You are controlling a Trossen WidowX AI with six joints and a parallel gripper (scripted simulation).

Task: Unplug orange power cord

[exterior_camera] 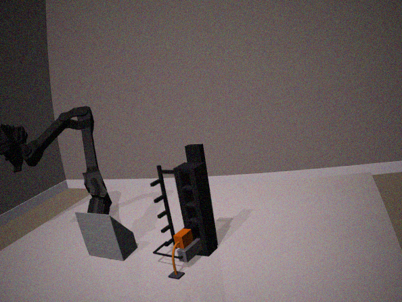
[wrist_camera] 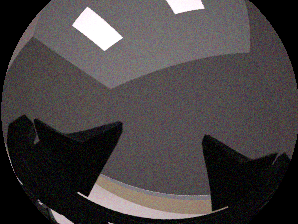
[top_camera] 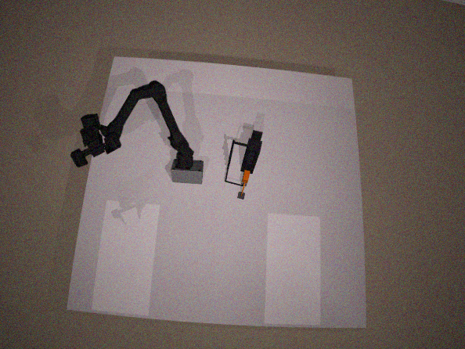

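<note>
The orange plug lies 55 cm ahead of my gripper tip, 35 cm below it and 18 cm to the left of it.
</note>
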